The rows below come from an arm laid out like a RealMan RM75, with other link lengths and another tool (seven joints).
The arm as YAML. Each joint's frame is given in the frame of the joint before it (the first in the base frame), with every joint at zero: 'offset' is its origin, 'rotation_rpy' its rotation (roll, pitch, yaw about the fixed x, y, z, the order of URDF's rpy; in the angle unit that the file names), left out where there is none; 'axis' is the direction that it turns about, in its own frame. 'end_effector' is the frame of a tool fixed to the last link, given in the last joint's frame.
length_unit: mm
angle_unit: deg
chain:
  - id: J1
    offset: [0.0, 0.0, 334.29]
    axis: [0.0, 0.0, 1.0]
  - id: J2
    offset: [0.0, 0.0, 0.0]
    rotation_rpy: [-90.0, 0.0, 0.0]
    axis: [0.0, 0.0, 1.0]
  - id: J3
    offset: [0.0, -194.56, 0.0]
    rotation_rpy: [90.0, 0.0, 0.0]
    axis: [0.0, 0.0, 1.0]
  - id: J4
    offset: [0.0, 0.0, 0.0]
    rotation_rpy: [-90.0, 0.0, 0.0]
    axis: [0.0, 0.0, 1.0]
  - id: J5
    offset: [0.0, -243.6, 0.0]
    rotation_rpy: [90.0, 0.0, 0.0]
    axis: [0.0, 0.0, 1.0]
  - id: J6
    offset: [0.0, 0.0, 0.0]
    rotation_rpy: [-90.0, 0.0, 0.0]
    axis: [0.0, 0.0, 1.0]
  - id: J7
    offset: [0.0, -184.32, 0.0]
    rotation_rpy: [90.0, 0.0, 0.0]
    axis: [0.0, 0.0, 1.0]
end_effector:
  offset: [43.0, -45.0, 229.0]
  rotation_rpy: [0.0, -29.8, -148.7]
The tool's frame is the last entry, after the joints.
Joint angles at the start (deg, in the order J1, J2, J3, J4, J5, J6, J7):
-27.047 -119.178 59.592 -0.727 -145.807 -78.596 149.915
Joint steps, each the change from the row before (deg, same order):
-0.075 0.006 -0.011 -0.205 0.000 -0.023 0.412
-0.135 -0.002 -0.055 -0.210 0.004 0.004 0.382
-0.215 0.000 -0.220 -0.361 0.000 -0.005 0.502
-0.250 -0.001 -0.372 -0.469 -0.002 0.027 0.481
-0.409 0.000 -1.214 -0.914 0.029 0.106 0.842
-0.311 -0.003 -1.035 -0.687 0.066 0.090 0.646
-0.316 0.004 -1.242 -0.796 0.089 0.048 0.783
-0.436 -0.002 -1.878 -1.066 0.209 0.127 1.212
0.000 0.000 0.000 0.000 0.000 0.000 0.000
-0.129 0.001 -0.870 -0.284 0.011 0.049 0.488
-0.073 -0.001 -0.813 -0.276 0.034 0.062 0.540
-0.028 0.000 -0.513 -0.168 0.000 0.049 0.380
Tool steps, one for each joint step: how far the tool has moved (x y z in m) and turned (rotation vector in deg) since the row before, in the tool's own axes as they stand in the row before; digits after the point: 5 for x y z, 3 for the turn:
0.00017 -0.00083 -0.00027 0.198 0.081 0.249
0.00018 -0.00081 0.00014 0.171 0.059 0.219
0.00040 -0.00035 -0.00009 0.085 0.108 0.286
0.00097 0.00023 -0.00069 -0.070 0.202 0.246
0.00253 0.00368 -0.00280 -0.650 0.531 0.517
0.00194 0.00309 -0.00212 -0.554 0.409 0.397
0.00201 0.00382 -0.00267 -0.674 0.459 0.489
0.00288 0.00542 -0.00359 -0.931 0.670 0.772
0.00000 0.00000 0.00000 0.000 0.000 0.000
0.00074 0.00407 -0.00120 -0.559 0.209 0.439
0.00096 0.00364 -0.00162 -0.477 0.264 0.466
0.00070 0.00249 -0.00120 -0.306 0.193 0.337

